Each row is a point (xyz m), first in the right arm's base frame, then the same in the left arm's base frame.
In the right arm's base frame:
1: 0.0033 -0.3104 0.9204
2: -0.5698 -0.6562 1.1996
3: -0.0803 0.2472 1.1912
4: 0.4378 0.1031 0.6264
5: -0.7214 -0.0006 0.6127
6: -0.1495 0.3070 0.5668
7: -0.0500 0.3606 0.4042
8: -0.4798 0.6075 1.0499
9: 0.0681 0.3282 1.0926
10: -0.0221 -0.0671 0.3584
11: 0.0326 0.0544 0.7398
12: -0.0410 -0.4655 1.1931
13: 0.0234 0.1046 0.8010
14: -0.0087 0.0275 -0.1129
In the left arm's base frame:
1: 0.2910 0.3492 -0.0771
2: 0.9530 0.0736 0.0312
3: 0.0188 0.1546 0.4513
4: -0.3611 0.4744 -0.1500
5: 0.2802 -0.4961 -0.1102
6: -0.2544 -0.1311 -0.0406
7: -0.4121 -0.1180 -0.1595
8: -0.1203 -0.3737 0.5561
9: -0.1571 0.2207 0.3965
10: -0.1178 0.0526 -0.4243
11: -0.0779 0.1783 -0.0424
12: 0.5455 0.4581 0.0771
13: -0.0862 0.1713 0.0366
14: -0.3940 -0.1249 -0.7757

